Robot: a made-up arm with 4 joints. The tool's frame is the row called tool. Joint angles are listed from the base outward. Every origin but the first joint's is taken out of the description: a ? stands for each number. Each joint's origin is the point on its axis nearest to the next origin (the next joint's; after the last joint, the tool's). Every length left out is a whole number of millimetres.
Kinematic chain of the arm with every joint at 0, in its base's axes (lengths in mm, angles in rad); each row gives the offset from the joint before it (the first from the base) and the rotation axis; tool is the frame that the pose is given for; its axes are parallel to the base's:
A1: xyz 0 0 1 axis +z
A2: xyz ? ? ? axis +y
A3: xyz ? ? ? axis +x
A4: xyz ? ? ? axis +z
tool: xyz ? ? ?
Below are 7 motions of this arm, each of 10 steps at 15 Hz.
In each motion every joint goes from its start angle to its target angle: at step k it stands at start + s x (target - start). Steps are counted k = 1, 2, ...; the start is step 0. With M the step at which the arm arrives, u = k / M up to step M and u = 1 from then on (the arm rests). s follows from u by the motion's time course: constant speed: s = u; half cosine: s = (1 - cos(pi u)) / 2; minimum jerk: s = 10 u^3 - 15 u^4 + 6 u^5.
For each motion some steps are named. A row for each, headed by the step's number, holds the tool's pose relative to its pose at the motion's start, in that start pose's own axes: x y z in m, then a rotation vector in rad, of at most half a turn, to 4 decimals.
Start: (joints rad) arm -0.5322 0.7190 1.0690 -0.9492
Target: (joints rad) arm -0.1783 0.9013 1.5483 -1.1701
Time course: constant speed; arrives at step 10
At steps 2, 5, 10:
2: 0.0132 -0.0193 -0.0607 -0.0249 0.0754 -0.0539
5: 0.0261 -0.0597 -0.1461 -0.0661 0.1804 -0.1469
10: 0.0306 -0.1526 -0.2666 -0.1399 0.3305 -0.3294

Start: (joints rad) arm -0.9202 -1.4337 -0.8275 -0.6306
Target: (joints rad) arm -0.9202 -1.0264 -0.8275 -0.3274
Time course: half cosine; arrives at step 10
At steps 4, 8, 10:
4: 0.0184 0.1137 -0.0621 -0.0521 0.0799 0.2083
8: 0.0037 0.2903 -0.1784 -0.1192 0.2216 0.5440
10: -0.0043 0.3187 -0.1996 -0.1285 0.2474 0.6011

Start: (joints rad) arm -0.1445 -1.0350 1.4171 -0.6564
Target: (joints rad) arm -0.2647 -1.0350 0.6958 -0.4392
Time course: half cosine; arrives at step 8
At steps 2, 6, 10:
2: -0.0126 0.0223 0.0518 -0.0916 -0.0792 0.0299
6: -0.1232 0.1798 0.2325 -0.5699 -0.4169 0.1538
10: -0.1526 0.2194 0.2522 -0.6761 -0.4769 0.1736

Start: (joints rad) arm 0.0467 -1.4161 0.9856 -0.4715
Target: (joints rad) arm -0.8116 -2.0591 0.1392 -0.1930
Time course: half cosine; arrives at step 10
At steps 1, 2, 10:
1: -0.0049 0.0142 0.0187 -0.0319 -0.0289 0.0181
2: -0.0237 0.0584 0.0689 -0.1259 -0.1114 0.0704
10: -0.5870 0.6378 -0.0412 -1.4507 -1.0099 0.6897

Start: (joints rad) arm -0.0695 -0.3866 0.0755 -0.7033
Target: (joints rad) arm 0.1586 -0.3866 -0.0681 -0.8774
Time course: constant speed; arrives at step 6
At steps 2, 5, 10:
2: -0.0135 0.0302 0.0109 -0.0167 -0.0101 0.0123
5: -0.0381 0.0729 0.0294 -0.0359 -0.0314 0.0310
10: -0.0474 0.0863 0.0361 -0.0406 -0.0399 0.0372

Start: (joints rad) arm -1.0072 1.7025 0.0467 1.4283
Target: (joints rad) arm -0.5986 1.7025 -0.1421 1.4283
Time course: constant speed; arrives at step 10
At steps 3, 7, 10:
3: 0.0270 0.0026 -0.0046 -0.0256 0.1763 -0.0161
7: 0.0625 0.0052 -0.0188 -0.0583 0.4116 -0.0377
10: 0.0876 0.0061 -0.0354 -0.0818 0.5882 -0.0540

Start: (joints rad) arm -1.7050 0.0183 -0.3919 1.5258
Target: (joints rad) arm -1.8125 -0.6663 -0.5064 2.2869
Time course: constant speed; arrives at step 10
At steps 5, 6, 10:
5: -0.0583 0.1883 0.1272 -0.2782 0.1063 0.1893
6: -0.0665 0.2305 0.1432 -0.3272 0.1418 0.2239
10: -0.0857 0.4053 0.1758 -0.4912 0.3245 0.3482

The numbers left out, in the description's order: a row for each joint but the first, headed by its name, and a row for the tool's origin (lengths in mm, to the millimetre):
A2: -60 164 0
A3: 482 0 103
A4: 0 -275 177
tool: 184 -47 0

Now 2 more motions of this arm.
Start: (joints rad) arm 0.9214 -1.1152 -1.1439 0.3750
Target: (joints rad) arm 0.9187 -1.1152 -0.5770 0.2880
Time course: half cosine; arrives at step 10
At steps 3, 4, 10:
3: -0.0077 -0.0208 -0.0309 0.1087 -0.0414 -0.0180
4: -0.0122 -0.0329 -0.0533 0.1827 -0.0684 -0.0302
10: -0.0241 -0.0651 -0.1712 0.5342 -0.1829 -0.0855

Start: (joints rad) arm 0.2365 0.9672 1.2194 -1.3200
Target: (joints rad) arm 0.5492 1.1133 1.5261 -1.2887
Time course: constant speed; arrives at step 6
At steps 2, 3, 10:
2: 0.0270 -0.0131 -0.0471 -0.0628 0.0319 -0.0192
3: 0.0409 -0.0229 -0.0684 -0.0918 0.0463 -0.0317
10: 0.0843 -0.0633 -0.1215 -0.1674 0.0825 -0.0794

